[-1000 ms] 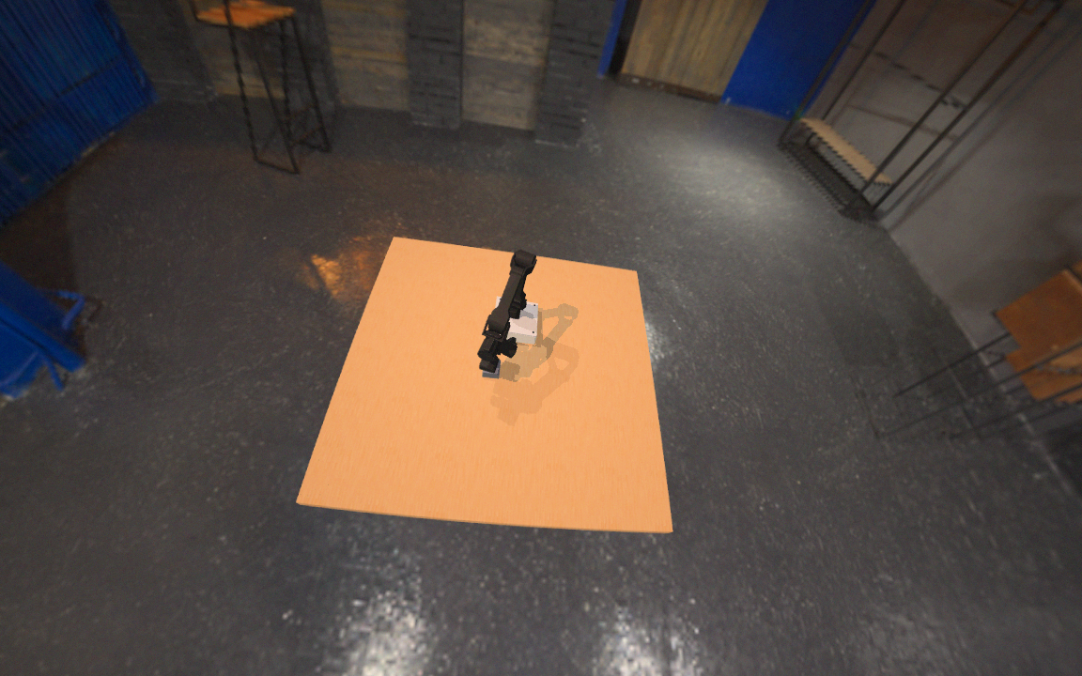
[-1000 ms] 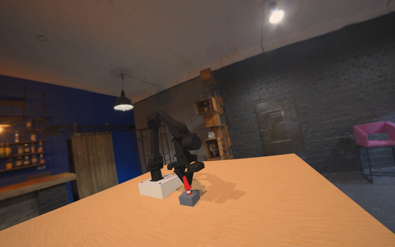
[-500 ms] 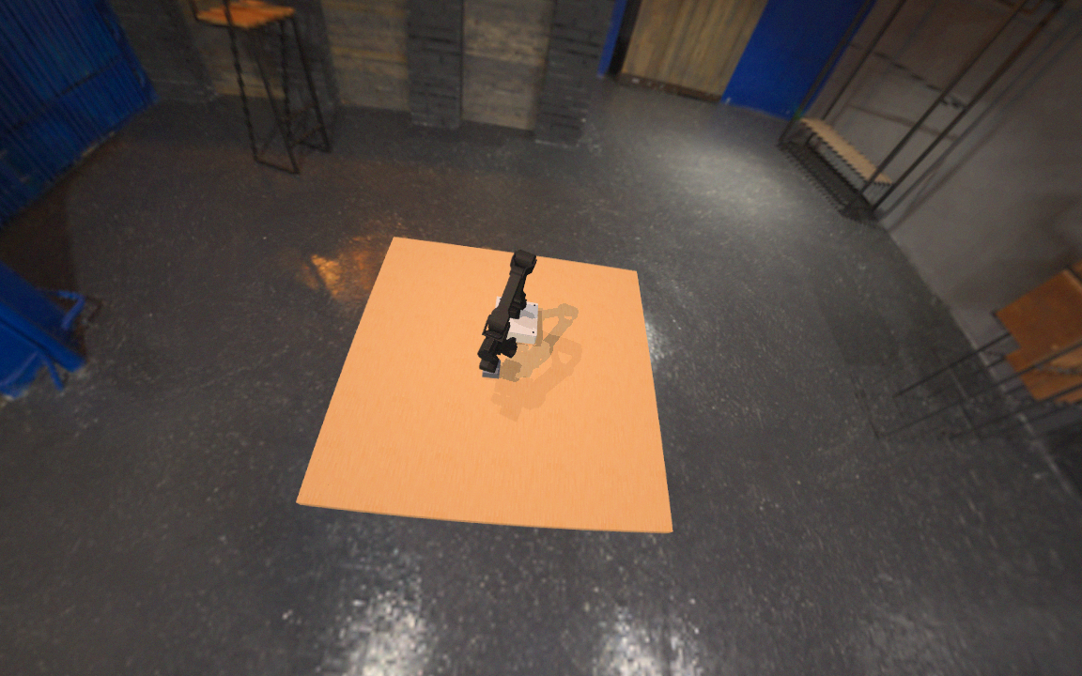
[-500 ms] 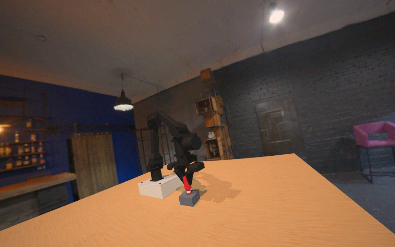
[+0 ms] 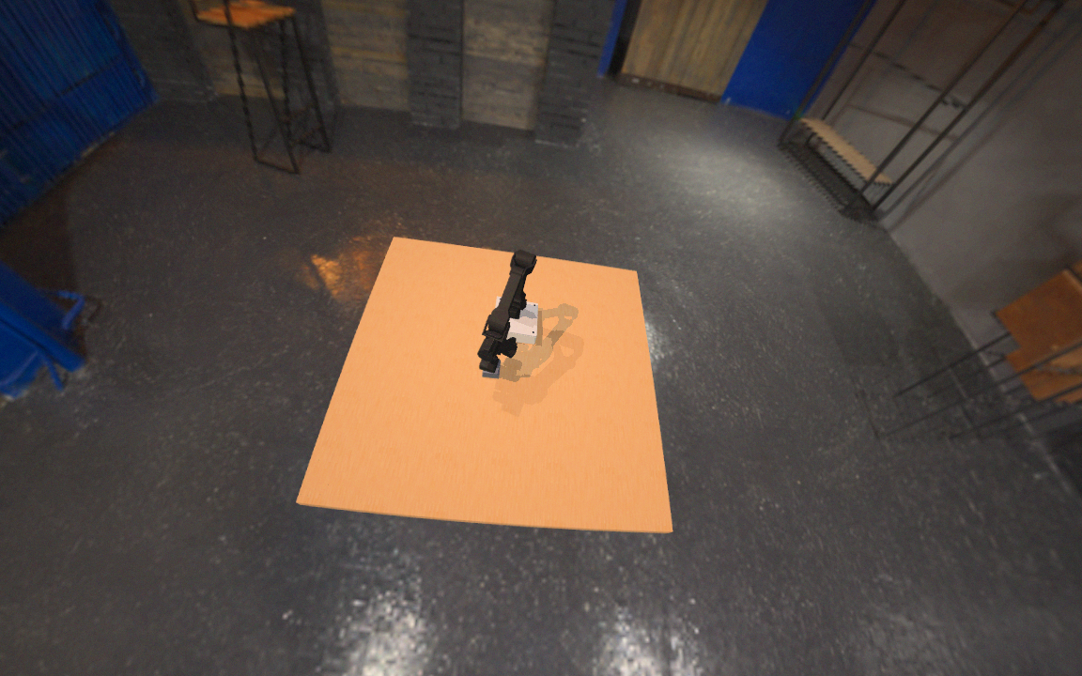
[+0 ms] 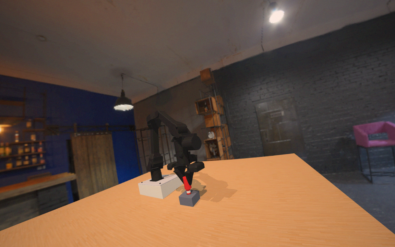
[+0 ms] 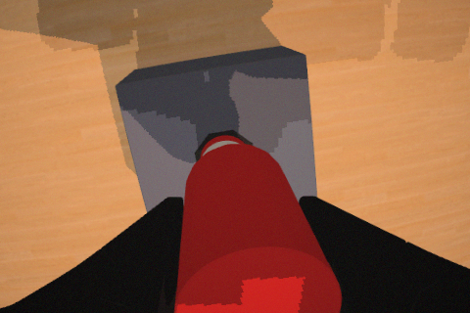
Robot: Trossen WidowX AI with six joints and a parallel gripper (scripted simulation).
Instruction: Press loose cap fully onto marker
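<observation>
My gripper tip is now 1 cm below the red cap.
</observation>
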